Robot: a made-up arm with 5 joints.
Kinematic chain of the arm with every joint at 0, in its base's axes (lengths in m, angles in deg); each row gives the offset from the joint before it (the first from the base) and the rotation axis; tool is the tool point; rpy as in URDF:
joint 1: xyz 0.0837 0 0.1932 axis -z
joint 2: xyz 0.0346 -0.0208 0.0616 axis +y
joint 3: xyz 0.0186 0 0.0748 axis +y
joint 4: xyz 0.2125 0 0.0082 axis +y
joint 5: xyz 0.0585 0.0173 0 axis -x
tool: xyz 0 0 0 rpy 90 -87.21 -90
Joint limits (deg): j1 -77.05..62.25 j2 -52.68..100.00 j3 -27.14..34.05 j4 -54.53..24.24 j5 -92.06..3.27
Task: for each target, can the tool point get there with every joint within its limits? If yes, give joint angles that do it. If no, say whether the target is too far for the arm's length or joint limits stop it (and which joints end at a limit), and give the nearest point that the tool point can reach.
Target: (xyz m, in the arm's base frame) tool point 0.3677 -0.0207 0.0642
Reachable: yes | joints 3.46 69.86 -11.95 -34.48 -45.63
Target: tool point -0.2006 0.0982 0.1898
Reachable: no: joint limits stop it (at a limit: joint 2, joint 3, joint 4) | nearest point -0.0025 0.0298 0.0434 | short by 0.256 m
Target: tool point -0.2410 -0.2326 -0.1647
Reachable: no: too far | nearest point 0.0135 -0.0503 0.0337 | short by 0.371 m
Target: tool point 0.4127 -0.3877 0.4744
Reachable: no: too far | nearest point 0.2998 -0.2546 0.3935 | short by 0.192 m
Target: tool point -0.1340 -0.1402 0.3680
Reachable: no: joint limits stop it (at a limit: joint 2, joint 3, joint 4) | nearest point 0.0625 -0.0137 0.5674 | short by 0.307 m
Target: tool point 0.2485 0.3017 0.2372
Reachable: yes | joints -61.94 38.11 -11.80 -48.29 -51.70
